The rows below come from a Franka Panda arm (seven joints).
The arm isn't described. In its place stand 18 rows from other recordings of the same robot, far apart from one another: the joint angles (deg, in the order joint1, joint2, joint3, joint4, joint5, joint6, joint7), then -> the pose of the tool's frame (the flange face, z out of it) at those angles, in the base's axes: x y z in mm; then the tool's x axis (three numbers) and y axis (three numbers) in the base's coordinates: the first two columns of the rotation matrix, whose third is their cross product.
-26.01 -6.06 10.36 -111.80 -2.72 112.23 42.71 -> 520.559 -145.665 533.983 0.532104 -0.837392 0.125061 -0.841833 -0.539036 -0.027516
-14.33 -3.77 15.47 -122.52 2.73 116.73 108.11 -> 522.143 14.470 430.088 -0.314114 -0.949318 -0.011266 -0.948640 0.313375 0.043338
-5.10 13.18 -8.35 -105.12 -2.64 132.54 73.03 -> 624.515 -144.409 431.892 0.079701 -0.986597 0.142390 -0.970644 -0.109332 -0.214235
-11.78 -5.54 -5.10 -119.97 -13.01 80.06 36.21 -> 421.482 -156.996 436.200 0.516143 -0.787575 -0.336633 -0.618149 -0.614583 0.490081
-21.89 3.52 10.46 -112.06 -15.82 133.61 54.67 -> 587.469 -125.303 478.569 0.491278 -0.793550 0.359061 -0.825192 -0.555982 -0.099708
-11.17 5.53 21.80 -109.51 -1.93 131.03 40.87 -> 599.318 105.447 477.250 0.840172 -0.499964 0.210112 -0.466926 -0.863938 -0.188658
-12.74 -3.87 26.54 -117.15 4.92 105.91 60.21 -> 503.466 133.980 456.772 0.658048 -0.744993 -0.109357 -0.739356 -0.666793 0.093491
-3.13 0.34 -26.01 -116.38 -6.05 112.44 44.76 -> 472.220 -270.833 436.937 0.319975 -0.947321 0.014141 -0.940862 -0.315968 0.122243
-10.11 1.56 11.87 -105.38 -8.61 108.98 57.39 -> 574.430 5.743 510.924 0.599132 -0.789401 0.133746 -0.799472 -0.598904 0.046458
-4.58 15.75 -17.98 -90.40 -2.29 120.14 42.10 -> 622.733 -236.466 512.730 0.435210 -0.859440 0.268245 -0.879434 -0.469620 -0.077808
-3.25 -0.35 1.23 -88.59 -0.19 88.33 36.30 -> 549.668 -19.711 636.891 0.784496 -0.620125 0.003305 -0.620132 -0.784495 0.001848
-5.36 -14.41 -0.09 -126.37 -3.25 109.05 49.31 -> 468.233 -48.832 481.280 0.593342 -0.804927 0.006161 -0.803068 -0.591414 0.072884
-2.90 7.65 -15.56 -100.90 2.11 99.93 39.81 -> 557.428 -175.810 474.953 0.510342 -0.852801 -0.110820 -0.848950 -0.520166 0.093336
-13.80 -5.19 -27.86 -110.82 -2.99 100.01 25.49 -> 384.439 -357.189 510.342 0.398769 -0.912202 -0.094186 -0.912918 -0.404613 0.053571
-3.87 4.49 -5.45 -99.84 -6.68 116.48 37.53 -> 599.216 -103.259 541.010 0.690834 -0.682820 0.237709 -0.697185 -0.716214 -0.031159
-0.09 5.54 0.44 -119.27 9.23 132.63 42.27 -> 576.853 6.525 394.263 0.672317 -0.740237 0.006224 -0.726754 -0.661623 -0.184617
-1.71 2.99 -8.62 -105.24 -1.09 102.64 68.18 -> 557.244 -101.870 487.791 0.203383 -0.979026 -0.011981 -0.973987 -0.203555 0.099571
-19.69 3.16 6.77 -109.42 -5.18 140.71 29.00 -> 598.182 -138.549 520.061 0.671912 -0.589942 0.447775 -0.588781 -0.792243 -0.160278
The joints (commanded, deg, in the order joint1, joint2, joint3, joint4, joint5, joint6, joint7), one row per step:
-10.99 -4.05 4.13 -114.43 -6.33 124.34 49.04
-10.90 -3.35 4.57 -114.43 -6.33 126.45 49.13
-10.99 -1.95 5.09 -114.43 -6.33 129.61 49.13
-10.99 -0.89 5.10 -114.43 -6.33 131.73 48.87
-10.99 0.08 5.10 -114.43 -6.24 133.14 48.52
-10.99 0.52 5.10 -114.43 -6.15 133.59 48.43
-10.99 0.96 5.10 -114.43 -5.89 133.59 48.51
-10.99 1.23 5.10 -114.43 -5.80 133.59 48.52
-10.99 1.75 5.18 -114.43 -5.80 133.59 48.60
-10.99 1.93 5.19 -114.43 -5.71 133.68 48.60
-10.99 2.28 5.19 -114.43 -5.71 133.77 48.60
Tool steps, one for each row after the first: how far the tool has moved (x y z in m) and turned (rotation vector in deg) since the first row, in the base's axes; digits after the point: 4 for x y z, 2 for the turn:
0.0058 0.0050 -0.0028 -0.03 -1.41 0.67
0.0149 0.0089 -0.0104 0.00 -3.17 1.43
0.0208 0.0087 -0.0168 0.00 -4.20 1.91
0.0253 0.0084 -0.0237 0.09 -4.62 2.34
0.0271 0.0083 -0.0273 0.20 -4.63 2.43
0.0282 0.0081 -0.0318 0.55 -4.24 2.23
0.0289 0.0080 -0.0345 0.69 -3.99 2.17
0.0303 0.0086 -0.0398 0.82 -3.49 2.17
0.0309 0.0086 -0.0415 0.93 -3.41 2.15
0.0318 0.0085 -0.0449 1.00 -3.16 2.15

